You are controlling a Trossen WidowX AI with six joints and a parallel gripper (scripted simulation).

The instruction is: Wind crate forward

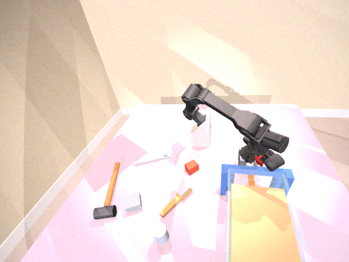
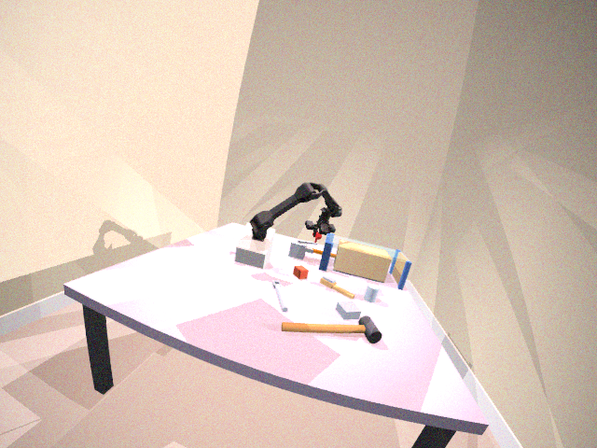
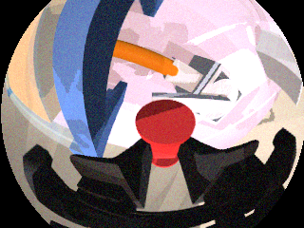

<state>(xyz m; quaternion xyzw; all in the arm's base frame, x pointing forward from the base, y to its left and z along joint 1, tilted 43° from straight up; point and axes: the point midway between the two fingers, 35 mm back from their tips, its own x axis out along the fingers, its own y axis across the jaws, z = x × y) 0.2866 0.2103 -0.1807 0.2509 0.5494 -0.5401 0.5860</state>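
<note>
Now: gripper tip 3 cm past the crank handle, 3 cm to the left of it and 3 cm above it. From my gripper tip the other things lie so: grey winch: 10 cm behind, 6 cm to the right, 10 cm below; then frame: 7 cm ahead, 6 cm to the right, 3 cm below; then red knob: 1 cm ahead, 1 cm to the right.
</note>
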